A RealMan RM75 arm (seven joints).
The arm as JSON. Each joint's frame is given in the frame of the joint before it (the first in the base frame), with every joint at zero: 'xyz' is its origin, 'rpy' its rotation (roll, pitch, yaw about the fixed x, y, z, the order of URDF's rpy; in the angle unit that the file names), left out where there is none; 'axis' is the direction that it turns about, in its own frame. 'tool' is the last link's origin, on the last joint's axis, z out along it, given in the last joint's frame.
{
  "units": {
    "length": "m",
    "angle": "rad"
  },
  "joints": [
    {
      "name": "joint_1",
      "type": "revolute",
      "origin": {
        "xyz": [
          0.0,
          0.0,
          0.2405
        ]
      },
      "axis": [
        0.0,
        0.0,
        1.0
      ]
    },
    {
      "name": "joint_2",
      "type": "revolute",
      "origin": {
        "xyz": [
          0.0,
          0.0,
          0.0
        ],
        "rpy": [
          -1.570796,
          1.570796,
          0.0
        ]
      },
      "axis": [
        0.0,
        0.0,
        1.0
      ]
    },
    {
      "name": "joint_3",
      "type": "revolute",
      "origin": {
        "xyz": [
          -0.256,
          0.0,
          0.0
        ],
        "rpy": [
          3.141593,
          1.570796,
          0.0
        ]
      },
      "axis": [
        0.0,
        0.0,
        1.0
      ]
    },
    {
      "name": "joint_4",
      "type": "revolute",
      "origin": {
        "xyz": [
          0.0,
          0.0,
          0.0
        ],
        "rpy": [
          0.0,
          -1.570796,
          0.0
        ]
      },
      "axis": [
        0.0,
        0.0,
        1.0
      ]
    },
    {
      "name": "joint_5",
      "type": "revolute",
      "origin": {
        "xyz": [
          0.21,
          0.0,
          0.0
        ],
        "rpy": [
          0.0,
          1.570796,
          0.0
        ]
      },
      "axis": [
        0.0,
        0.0,
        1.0
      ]
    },
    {
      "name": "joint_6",
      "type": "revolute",
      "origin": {
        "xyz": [
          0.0,
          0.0,
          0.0
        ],
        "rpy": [
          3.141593,
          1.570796,
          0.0
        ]
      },
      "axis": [
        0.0,
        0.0,
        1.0
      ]
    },
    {
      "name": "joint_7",
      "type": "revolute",
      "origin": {
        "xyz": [
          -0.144,
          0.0,
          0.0
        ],
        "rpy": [
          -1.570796,
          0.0,
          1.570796
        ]
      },
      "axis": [
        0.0,
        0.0,
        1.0
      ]
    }
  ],
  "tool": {
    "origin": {
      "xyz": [
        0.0,
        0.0,
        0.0
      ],
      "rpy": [
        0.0,
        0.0,
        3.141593
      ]
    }
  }
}
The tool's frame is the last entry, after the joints.
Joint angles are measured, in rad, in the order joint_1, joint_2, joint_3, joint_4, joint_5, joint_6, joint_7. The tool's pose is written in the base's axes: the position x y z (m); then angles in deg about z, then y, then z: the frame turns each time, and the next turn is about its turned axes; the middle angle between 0 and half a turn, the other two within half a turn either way. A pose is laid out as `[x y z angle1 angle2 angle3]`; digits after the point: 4 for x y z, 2 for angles.
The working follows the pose.
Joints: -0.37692 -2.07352 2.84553 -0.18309 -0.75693 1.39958 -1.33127
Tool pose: [-0.3587 0.2607 -0.0273 71.52 122.34 177.69]
Where each joint sits with the arm in this pose, in the base's axes (m; each line is computed from the numbers above, not from the rounded line before):
joint_1: 0.0000 0.0000 0.2405
joint_2: 0.0000 0.0000 0.2405
joint_3: -0.2086 0.0826 0.1172
joint_4: -0.2086 0.0826 0.1172
joint_5: -0.3973 0.1453 0.0497
joint_6: -0.3973 0.1453 0.0497
joint_7: -0.3587 0.2607 -0.0273
the tool: -0.3587 0.2607 -0.0273

